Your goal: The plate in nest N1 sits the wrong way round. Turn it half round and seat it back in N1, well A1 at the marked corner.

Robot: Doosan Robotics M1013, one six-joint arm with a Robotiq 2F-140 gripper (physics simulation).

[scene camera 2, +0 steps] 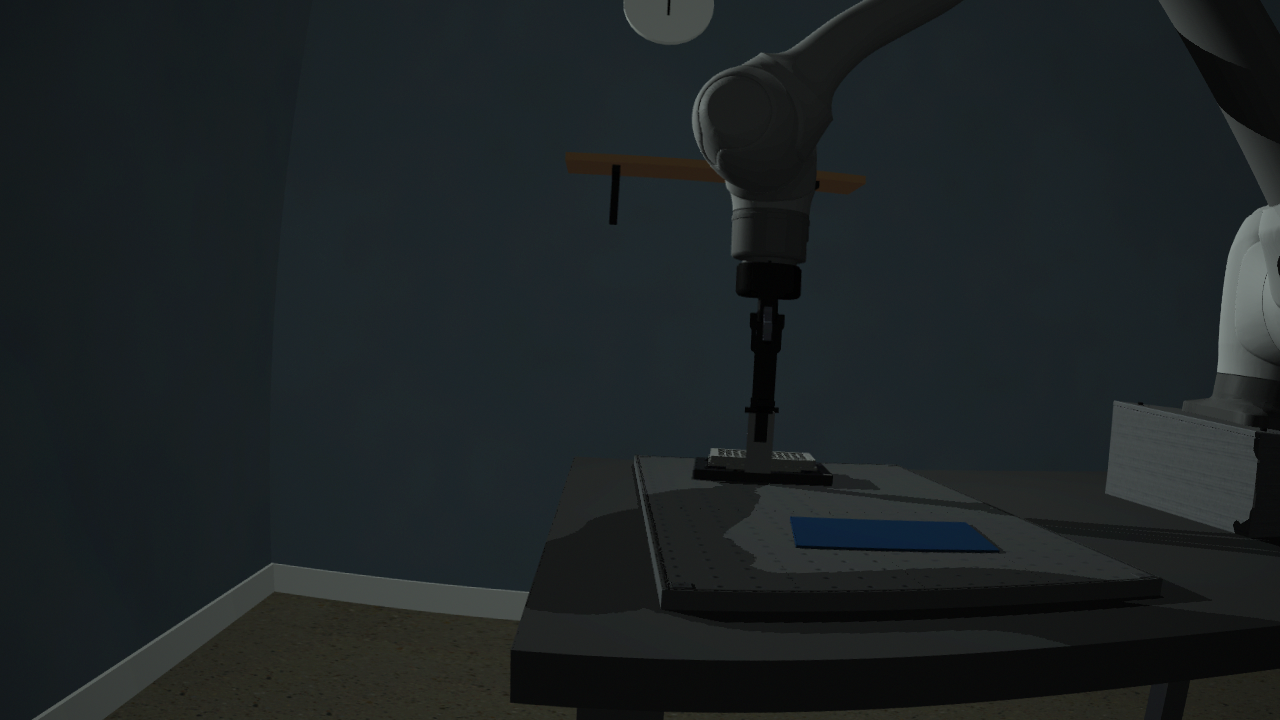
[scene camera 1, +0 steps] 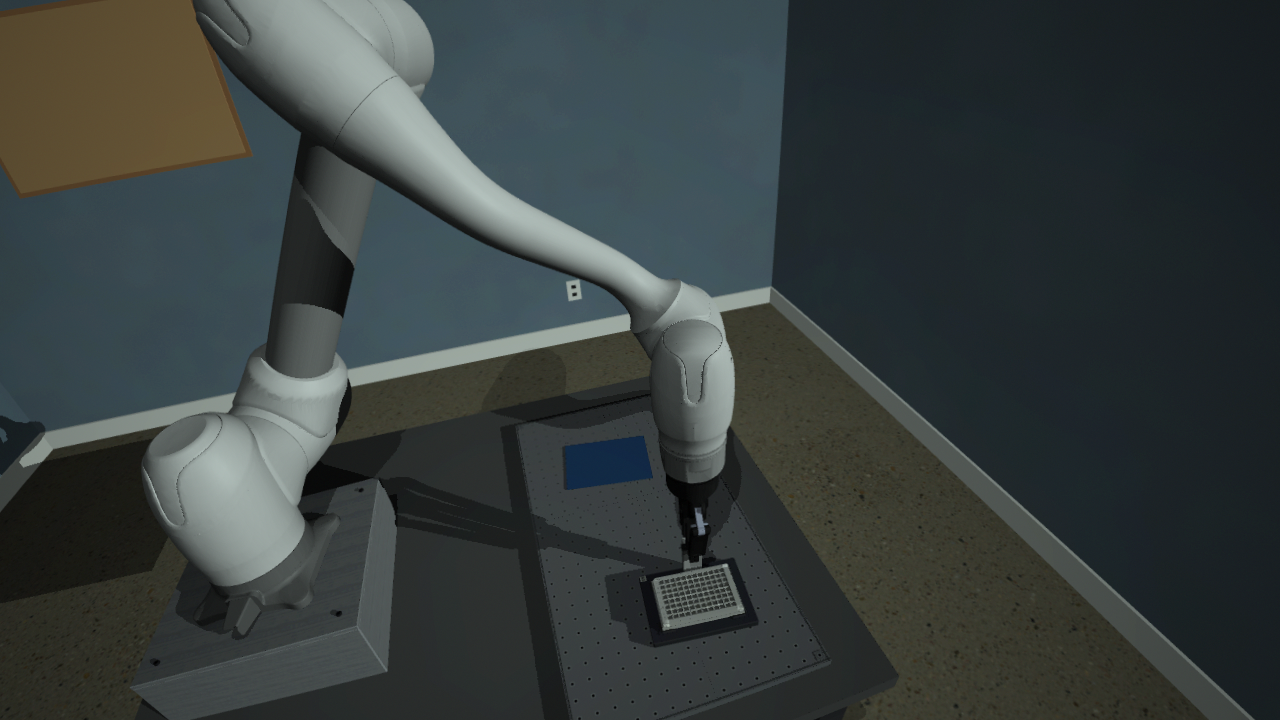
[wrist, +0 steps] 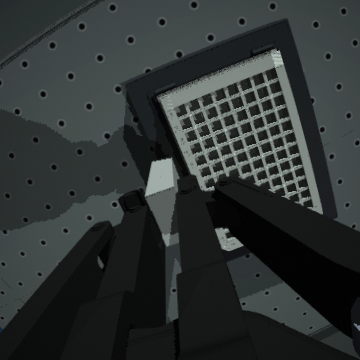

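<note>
The pale multi-well plate lies flat, wells up, in the dark nest. A small light mark shows at one nest corner in scene camera 1. The plate's well labels are too small to read. My gripper is shut with nothing between its fingers. It points down at the plate's long side that faces the blue pad. Its light fingertips are low, close beside the plate; whether they touch it cannot be told. The black fingers hide part of the plate in the wrist view.
The nest stands on a perforated board on the dark table. A flat blue pad lies on the board behind the gripper in scene camera 1. The arm's base block stands at one side.
</note>
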